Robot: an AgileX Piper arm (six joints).
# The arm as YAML. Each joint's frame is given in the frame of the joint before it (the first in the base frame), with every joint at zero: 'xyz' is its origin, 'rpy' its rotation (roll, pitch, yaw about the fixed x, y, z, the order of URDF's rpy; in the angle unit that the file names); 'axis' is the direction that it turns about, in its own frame. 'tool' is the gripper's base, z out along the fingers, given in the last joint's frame.
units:
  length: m
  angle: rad
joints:
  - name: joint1
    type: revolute
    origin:
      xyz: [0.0, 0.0, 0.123]
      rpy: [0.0, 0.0, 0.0]
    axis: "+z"
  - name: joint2
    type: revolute
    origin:
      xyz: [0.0, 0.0, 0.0]
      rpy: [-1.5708, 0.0, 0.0]
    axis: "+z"
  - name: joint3
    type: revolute
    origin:
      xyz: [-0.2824, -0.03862, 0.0]
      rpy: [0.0, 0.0, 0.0]
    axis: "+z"
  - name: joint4
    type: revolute
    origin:
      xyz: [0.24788, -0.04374, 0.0]
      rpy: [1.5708, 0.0, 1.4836]
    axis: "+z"
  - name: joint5
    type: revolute
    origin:
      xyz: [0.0, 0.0, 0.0]
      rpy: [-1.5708, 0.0, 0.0]
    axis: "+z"
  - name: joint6
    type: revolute
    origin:
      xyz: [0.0, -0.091, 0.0]
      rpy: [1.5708, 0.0, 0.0]
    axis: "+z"
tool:
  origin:
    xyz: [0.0, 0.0, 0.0]
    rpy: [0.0, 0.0, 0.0]
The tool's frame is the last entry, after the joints.
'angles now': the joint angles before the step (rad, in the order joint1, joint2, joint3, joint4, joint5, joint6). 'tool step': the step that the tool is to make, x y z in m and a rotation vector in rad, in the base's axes. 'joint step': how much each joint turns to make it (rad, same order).
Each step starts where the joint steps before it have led.
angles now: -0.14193 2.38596 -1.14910 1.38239 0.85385 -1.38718
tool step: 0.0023 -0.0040 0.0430 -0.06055 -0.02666 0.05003
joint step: -0.00220 -0.12970 0.00025 -0.15766 0.00056 0.12958
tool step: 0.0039 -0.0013 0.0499 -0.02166 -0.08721 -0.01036
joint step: -0.00005 -0.13723 -0.00022 -0.03975 0.00483 0.06562
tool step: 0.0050 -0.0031 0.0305 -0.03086 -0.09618 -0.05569
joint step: -0.00017 -0.08177 -0.00175 0.02754 -0.05193 0.00400
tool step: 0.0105 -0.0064 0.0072 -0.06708 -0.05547 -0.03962
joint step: 0.00002 -0.00605 -0.03375 -0.01540 -0.07351 0.00237
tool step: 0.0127 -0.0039 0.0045 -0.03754 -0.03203 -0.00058
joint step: 0.00010 0.01936 -0.06015 -0.03714 -0.01931 0.01808
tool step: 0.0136 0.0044 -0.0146 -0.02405 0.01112 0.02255
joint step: 0.01867 0.06822 -0.06233 -0.03025 -0.01180 0.01142
